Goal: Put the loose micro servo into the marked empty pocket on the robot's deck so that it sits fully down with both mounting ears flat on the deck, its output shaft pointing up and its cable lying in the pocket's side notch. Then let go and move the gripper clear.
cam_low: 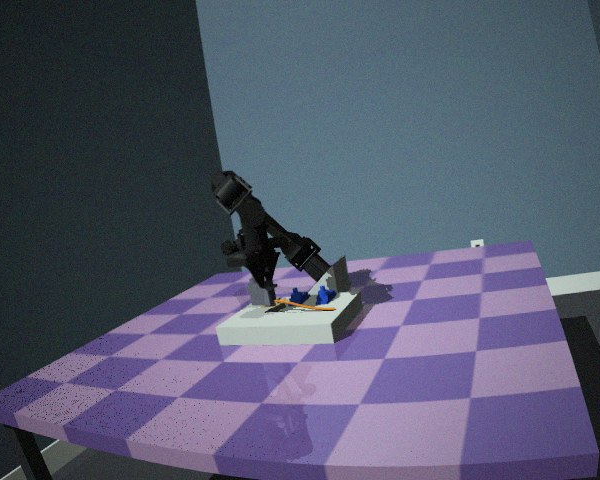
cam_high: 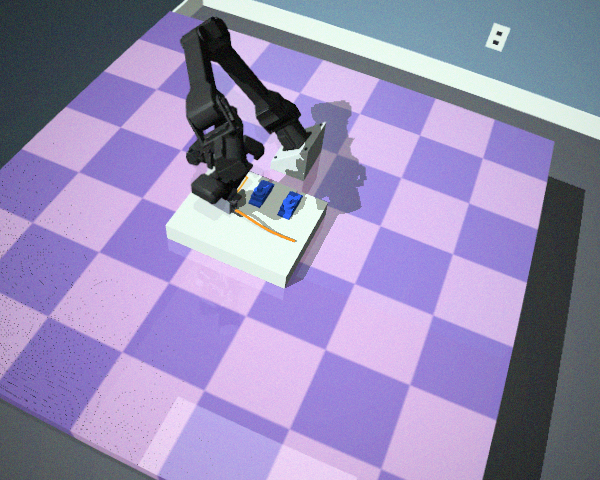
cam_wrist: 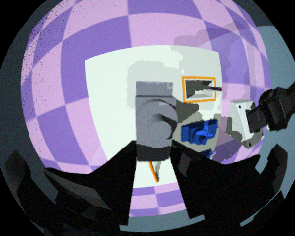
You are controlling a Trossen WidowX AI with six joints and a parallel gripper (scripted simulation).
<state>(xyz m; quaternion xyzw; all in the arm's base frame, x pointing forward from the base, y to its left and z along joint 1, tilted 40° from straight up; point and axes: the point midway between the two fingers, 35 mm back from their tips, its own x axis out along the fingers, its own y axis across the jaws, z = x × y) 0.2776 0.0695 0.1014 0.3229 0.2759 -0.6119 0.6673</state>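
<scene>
Right now my gripper tip is 10 mm short of the white deck, 40 mm to the right of it and 100 mm above it.
</scene>
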